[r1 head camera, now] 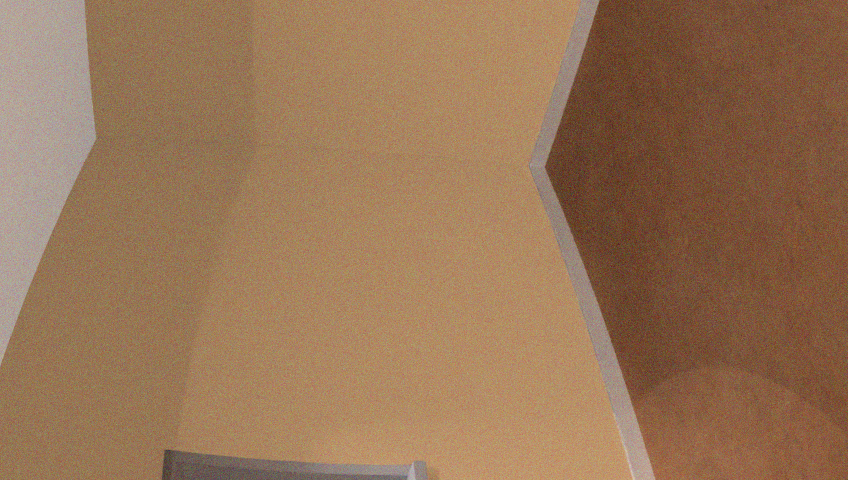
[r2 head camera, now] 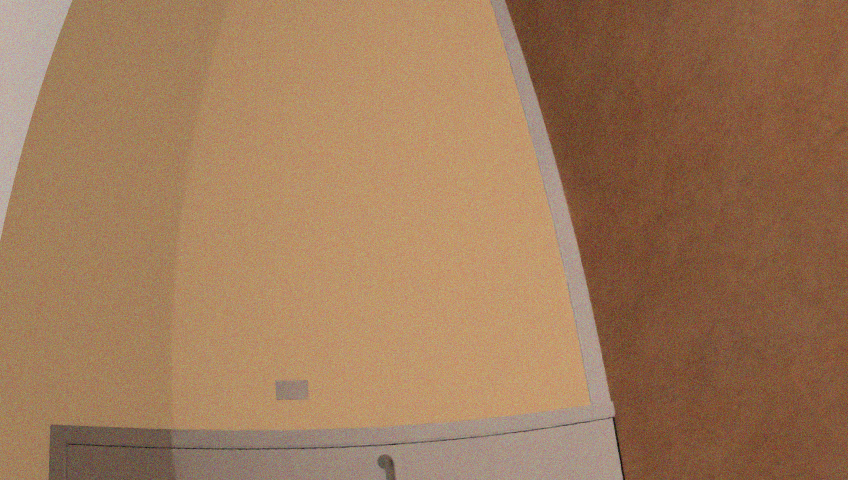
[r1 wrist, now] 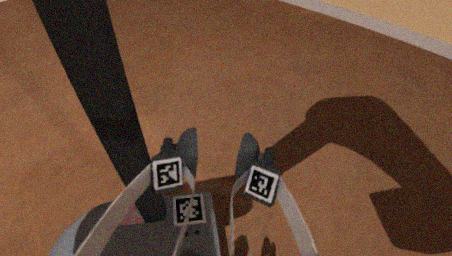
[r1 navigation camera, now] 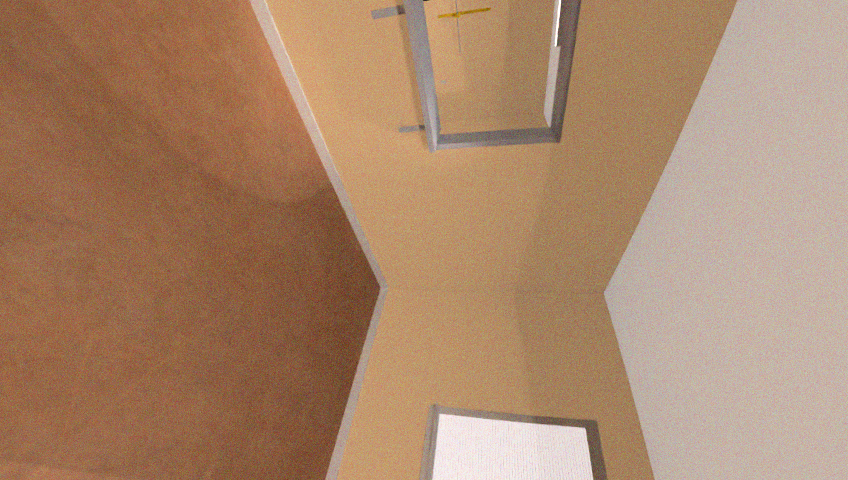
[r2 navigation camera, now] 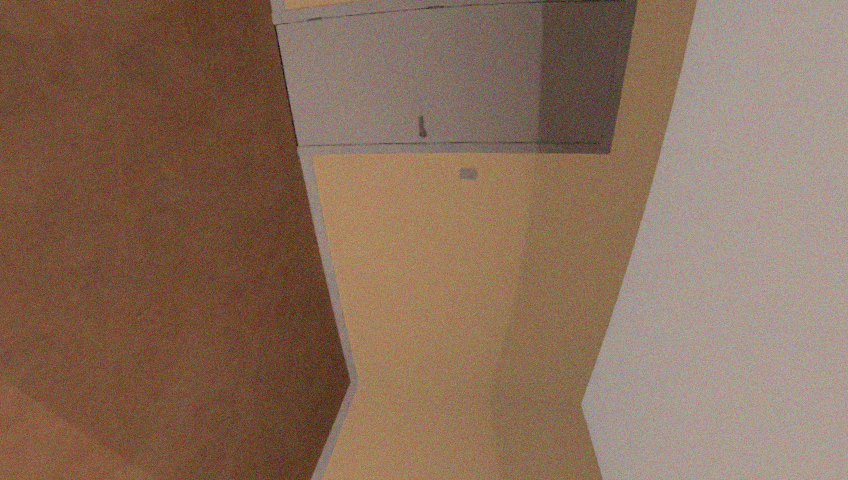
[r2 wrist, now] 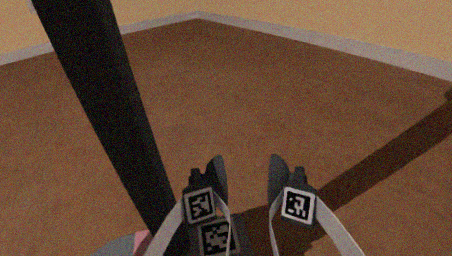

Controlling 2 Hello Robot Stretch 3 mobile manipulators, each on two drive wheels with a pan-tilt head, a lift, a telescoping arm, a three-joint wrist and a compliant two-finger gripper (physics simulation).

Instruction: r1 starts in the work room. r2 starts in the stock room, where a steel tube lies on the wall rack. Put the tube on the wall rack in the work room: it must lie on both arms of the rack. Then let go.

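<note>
The r1 gripper (r1 wrist: 218, 145) is open and empty above the brown floor. The r2 gripper (r2 wrist: 247, 170) is open and empty above the floor, with a room corner beyond it. In the r1 navigation view, through a framed opening at the top, a yellow upright bar (r1 navigation camera: 476, 11) shows on the far wall, probably part of a wall rack. A thin grey line (r1 navigation camera: 458, 35) crosses it and may be the steel tube; it is too small to tell. Neither rack nor tube can be made out in the head views, the wrist views or the r2 navigation view.
The opening's grey frame (r1 navigation camera: 421, 65) has small grey tabs (r1 navigation camera: 410, 128) beside it. A second frame (r1 navigation camera: 429, 446) surrounds a white pane. A grey frame (r1 head camera: 285, 466) shows in the r1 head view. A grey door (r2 head camera: 238, 466) (r2 navigation camera: 428, 83) stands near a small wall plate (r2 head camera: 291, 389) (r2 navigation camera: 468, 173).
</note>
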